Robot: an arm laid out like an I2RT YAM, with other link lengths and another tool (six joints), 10 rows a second.
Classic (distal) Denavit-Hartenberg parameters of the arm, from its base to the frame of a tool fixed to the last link. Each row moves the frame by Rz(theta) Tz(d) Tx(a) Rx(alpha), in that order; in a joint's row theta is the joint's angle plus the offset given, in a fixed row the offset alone. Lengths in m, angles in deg.
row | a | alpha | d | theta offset
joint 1 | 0.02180 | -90.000 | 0.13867 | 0.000
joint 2 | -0.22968 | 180.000 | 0.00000 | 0.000
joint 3 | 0.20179 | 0.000 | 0.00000 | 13.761
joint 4 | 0.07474 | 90.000 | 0.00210 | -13.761
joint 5 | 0.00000 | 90.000 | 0.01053 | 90.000
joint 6 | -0.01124 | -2.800 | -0.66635 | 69.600
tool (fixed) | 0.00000 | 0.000 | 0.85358 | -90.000
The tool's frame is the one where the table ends.
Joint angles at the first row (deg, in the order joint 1, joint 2, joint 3, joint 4, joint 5, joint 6):
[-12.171, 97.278, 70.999, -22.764, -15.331, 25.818]
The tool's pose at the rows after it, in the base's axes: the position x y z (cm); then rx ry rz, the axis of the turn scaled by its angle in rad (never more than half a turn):
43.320 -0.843 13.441 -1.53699 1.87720 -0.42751
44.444 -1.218 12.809 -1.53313 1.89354 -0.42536
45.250 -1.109 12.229 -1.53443 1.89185 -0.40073
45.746 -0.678 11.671 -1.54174 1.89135 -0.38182
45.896 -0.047 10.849 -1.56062 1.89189 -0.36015
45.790 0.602 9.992 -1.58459 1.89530 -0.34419
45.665 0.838 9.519 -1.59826 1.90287 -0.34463
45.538 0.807 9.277 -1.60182 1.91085 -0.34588
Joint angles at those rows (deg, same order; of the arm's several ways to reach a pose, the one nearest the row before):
[-12.173, 101.190, 74.317, -22.763, -14.313, 25.906]
[-12.130, 104.520, 77.175, -22.759, -13.802, 26.306]
[-12.101, 107.345, 79.401, -22.763, -14.667, 26.450]
[-11.496, 109.251, 80.735, -22.765, -14.866, 26.743]
[-10.669, 110.767, 81.249, -22.764, -14.858, 26.726]
[-9.721, 111.737, 81.127, -22.765, -14.421, 26.583]
[-9.153, 112.013, 80.837, -22.758, -13.634, 26.538]
[-9.054, 112.018, 80.519, -22.760, -13.207, 26.557]

